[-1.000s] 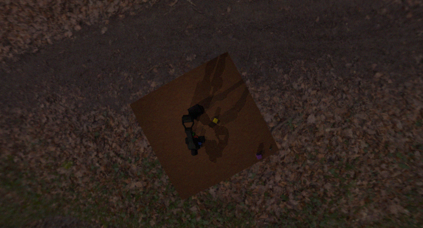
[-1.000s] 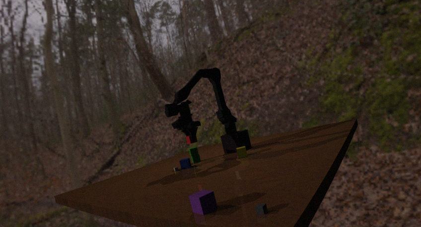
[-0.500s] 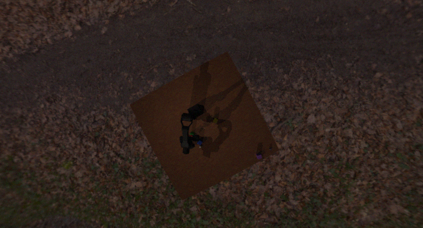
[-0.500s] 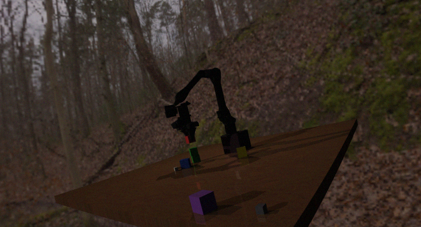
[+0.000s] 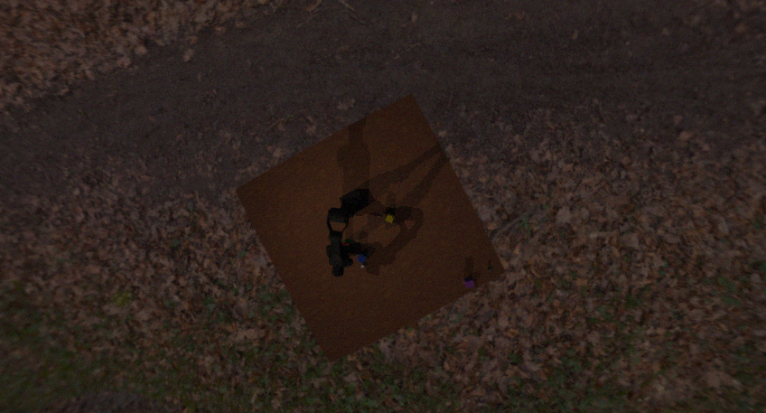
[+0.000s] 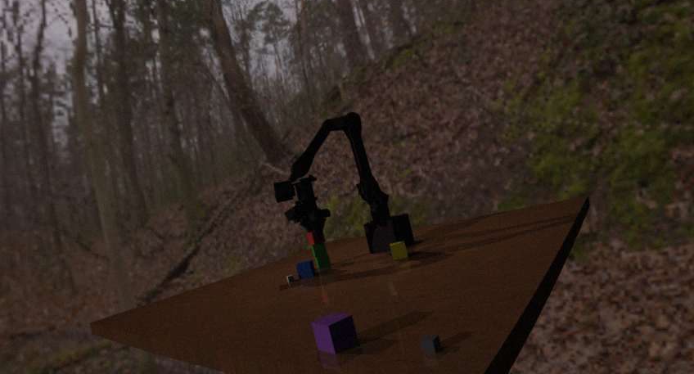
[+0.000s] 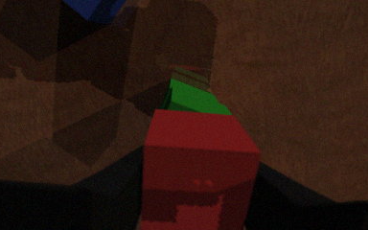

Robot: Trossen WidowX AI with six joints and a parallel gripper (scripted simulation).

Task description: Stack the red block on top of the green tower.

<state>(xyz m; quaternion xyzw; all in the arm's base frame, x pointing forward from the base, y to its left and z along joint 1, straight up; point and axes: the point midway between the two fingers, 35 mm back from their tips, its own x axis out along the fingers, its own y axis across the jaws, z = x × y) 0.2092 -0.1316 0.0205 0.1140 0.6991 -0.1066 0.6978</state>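
Now: the red block 10 mm above my gripper tip. Also, from my gripper tip: blue block (110 mm ahead, 70 mm below, 40 mm to the left); then yellow block (300 mm to the left, 70 mm below, 40 mm behind); then tiny pale cube (170 mm ahead, 80 mm below, 20 mm to the left).
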